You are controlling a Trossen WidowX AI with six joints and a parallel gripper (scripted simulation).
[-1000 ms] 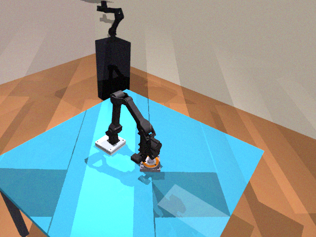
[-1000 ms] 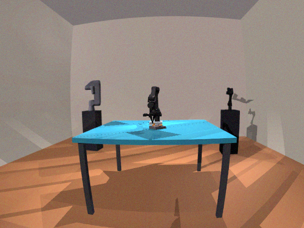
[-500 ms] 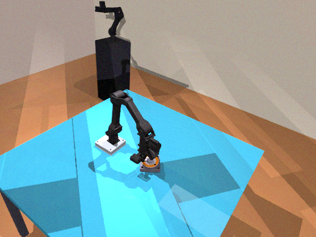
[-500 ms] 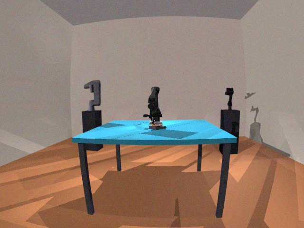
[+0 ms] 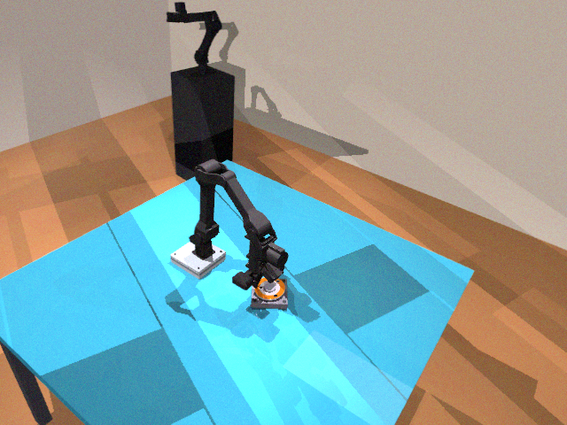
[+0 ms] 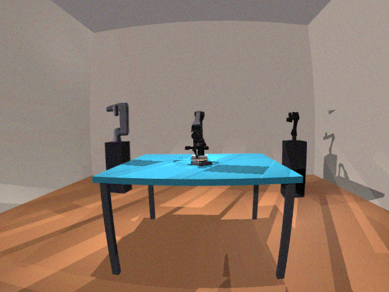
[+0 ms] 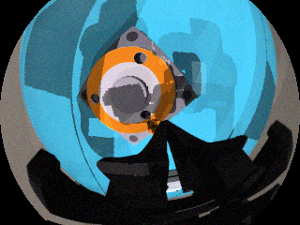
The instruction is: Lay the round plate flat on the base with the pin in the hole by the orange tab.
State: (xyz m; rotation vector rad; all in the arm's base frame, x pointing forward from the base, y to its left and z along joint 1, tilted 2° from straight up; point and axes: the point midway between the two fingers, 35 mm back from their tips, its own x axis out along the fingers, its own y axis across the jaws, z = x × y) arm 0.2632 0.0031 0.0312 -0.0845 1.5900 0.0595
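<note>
My gripper tip is 40 mm to the right of the square grey base, 30 mm short of it and 20 mm above it.
</note>
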